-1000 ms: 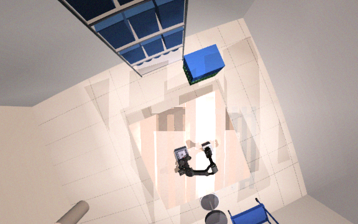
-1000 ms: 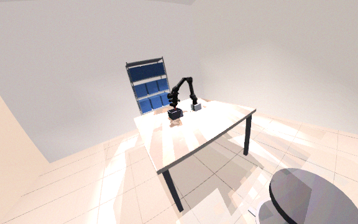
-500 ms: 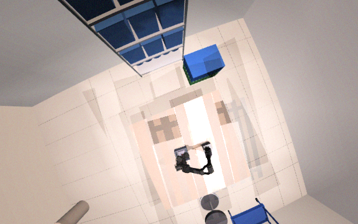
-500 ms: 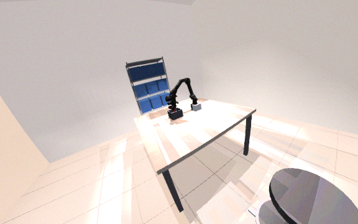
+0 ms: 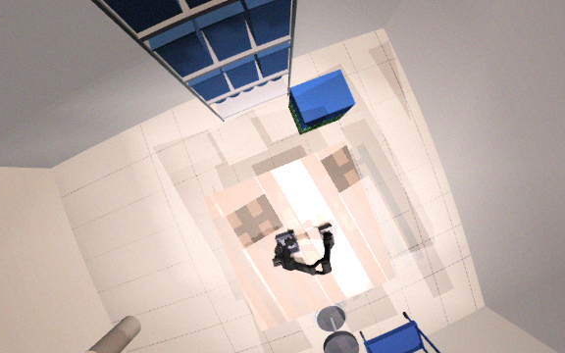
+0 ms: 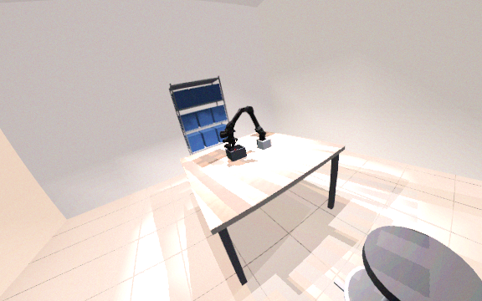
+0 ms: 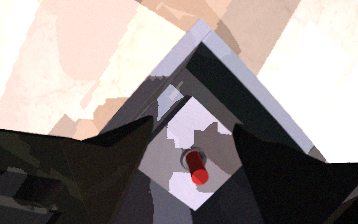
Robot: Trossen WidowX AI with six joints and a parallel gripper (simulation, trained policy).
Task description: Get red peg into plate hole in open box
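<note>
Now: gripper tip 30 mm to the right of the red peg, 30 mm past it and 30 mm above it. From my gripper tip the other things lie so: dark box 50 mm below, 30 mm to the left, 30 mm behind.
</note>
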